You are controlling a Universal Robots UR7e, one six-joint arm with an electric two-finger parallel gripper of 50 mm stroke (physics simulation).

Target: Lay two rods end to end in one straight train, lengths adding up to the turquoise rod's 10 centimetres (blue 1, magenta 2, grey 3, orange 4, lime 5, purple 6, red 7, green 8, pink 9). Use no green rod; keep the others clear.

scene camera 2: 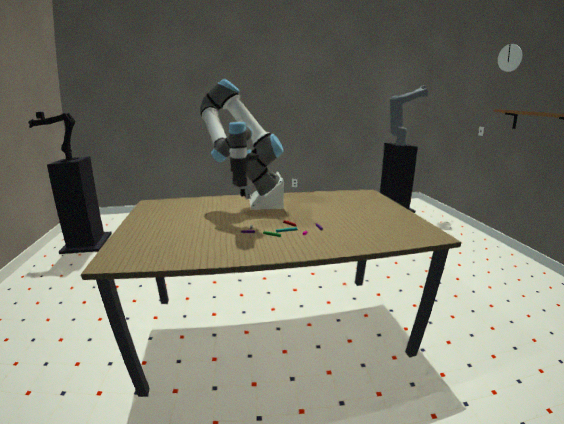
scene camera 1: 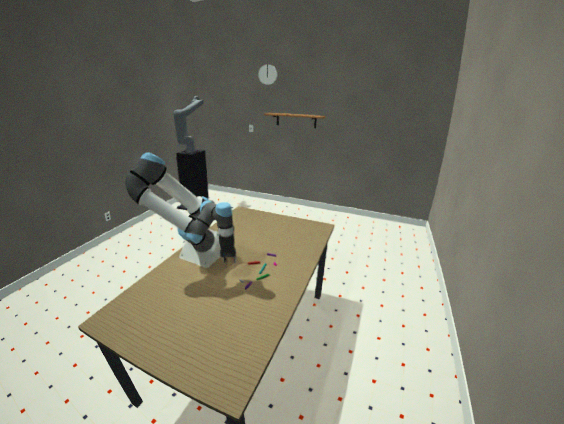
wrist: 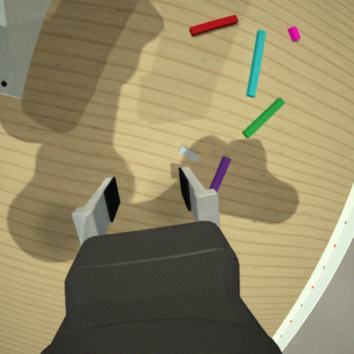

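Where they show: gripper, fingertip midpoint: (scene camera 2: 245, 197) (scene camera 1: 230, 262); arm's base, origin of the base link: (scene camera 2: 269, 186) (scene camera 1: 204, 241).
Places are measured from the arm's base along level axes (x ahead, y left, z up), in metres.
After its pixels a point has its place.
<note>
My gripper (wrist: 148, 185) (scene camera 1: 229, 260) {z 0.029, x 0.283, y -0.177 m} (scene camera 2: 245, 194) {z 0.029, x 0.283, y -0.177 m} is open and empty, above the table near the robot base. In the wrist view a short grey rod (wrist: 189, 154) lies just beyond the right finger, and a purple rod (wrist: 220, 173) (scene camera 1: 248, 285) {z -0.094, x 0.391, y -0.187 m} (scene camera 2: 248, 231) {z -0.096, x 0.392, y -0.182 m} is partly hidden by that finger. A red rod (wrist: 214, 25) (scene camera 1: 254, 263) {z -0.099, x 0.338, y 0.021 m} (scene camera 2: 289, 223) {z -0.098, x 0.337, y 0.023 m}, the turquoise rod (wrist: 256, 63) (scene camera 1: 262, 268) {z -0.094, x 0.405, y -0.015 m} (scene camera 2: 286, 230) {z -0.099, x 0.411, y -0.012 m} and a small magenta rod (wrist: 294, 34) (scene camera 1: 275, 264) {z -0.098, x 0.462, y 0.056 m} (scene camera 2: 305, 233) {z -0.098, x 0.466, y 0.060 m} lie apart, farther off. A second purple rod (scene camera 1: 271, 255) {z -0.099, x 0.405, y 0.142 m} (scene camera 2: 319, 227) {z -0.097, x 0.418, y 0.145 m} lies beyond the magenta one.
A green rod (wrist: 264, 118) (scene camera 1: 263, 277) {z -0.098, x 0.440, y -0.088 m} (scene camera 2: 272, 234) {z -0.098, x 0.442, y -0.084 m} lies between the turquoise rod and the nearer purple rod, touching neither. The rods rest on the wooden table (scene camera 1: 200, 340) {z -0.103, x 0.342, y -0.600 m} (scene camera 2: 165, 250) {z -0.103, x 0.498, y -0.540 m}. The white robot base (scene camera 1: 200, 252) {z -0.050, x 0.005, y -0.059 m} (scene camera 2: 267, 201) {z -0.059, x 0.097, y -0.034 m} stands at the table's back edge. Arm shadows cross the wood.
</note>
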